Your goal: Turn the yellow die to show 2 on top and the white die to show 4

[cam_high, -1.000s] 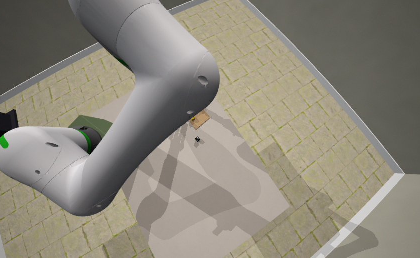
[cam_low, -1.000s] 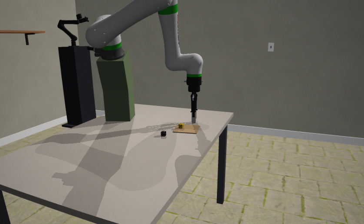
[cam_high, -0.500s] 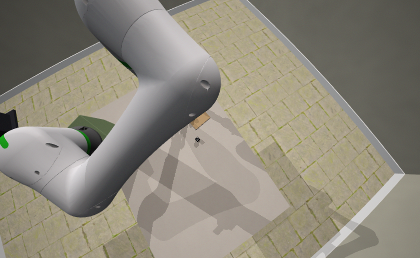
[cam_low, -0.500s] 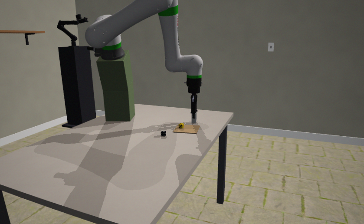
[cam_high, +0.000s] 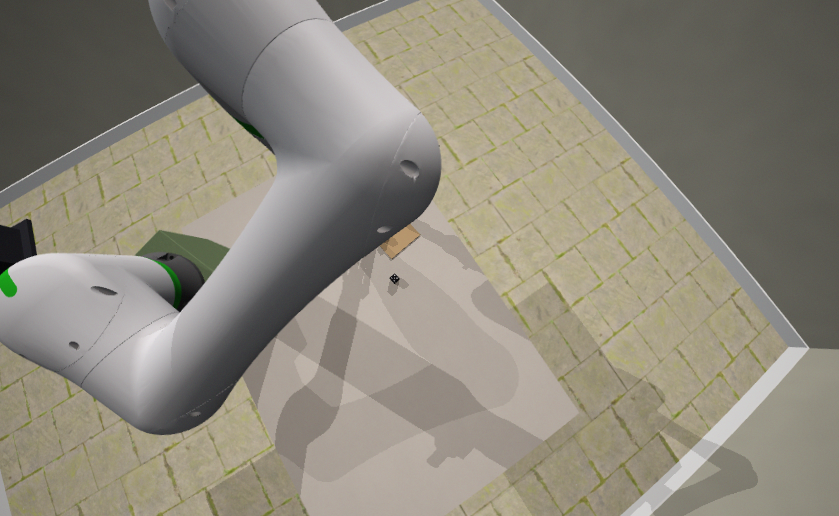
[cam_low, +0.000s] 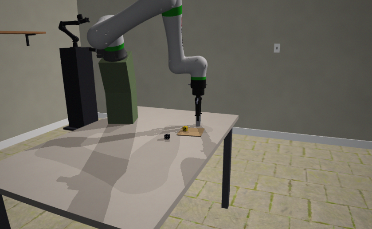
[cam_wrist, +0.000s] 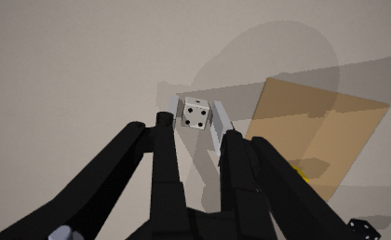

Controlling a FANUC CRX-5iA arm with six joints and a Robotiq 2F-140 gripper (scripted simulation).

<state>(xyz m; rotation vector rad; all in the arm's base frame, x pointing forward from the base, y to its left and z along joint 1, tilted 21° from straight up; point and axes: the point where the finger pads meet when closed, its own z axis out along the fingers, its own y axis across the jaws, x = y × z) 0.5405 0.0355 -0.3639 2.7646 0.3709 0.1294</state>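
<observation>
The white die lies 2 cm below my hand. The rest, counted from my hand: tan mat 14 cm to the right, 3 cm below; then black die 29 cm to the right, 8 cm behind, 2 cm below; then yellow die 14 cm to the right, 3 cm behind, 2 cm below.
</observation>
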